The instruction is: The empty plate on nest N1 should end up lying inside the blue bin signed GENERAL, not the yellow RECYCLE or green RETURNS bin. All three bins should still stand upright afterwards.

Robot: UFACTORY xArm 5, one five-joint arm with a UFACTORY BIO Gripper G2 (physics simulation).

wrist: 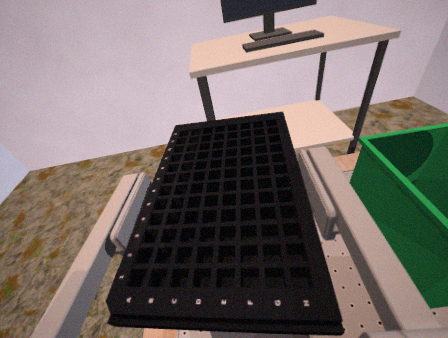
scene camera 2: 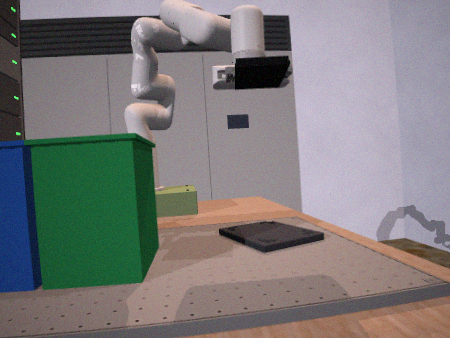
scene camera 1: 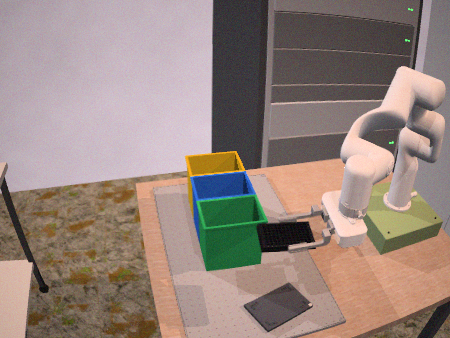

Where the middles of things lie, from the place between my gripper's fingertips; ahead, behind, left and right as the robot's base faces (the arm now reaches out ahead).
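The green bin [scene camera 2: 95, 204] is 26 cm to the right of my hand, 4 cm ahead of it and 20 cm below it. I also see the dark grey nest [scene camera 2: 286, 235], which is 29 cm below my hand and 3 cm behind it. The blue bin [scene camera 1: 205, 187] is 39 cm to the right of my hand, 20 cm below it and 3 cm ahead of it. As for the black plate [scene camera 2: 258, 72], my gripper is 1 cm past it.
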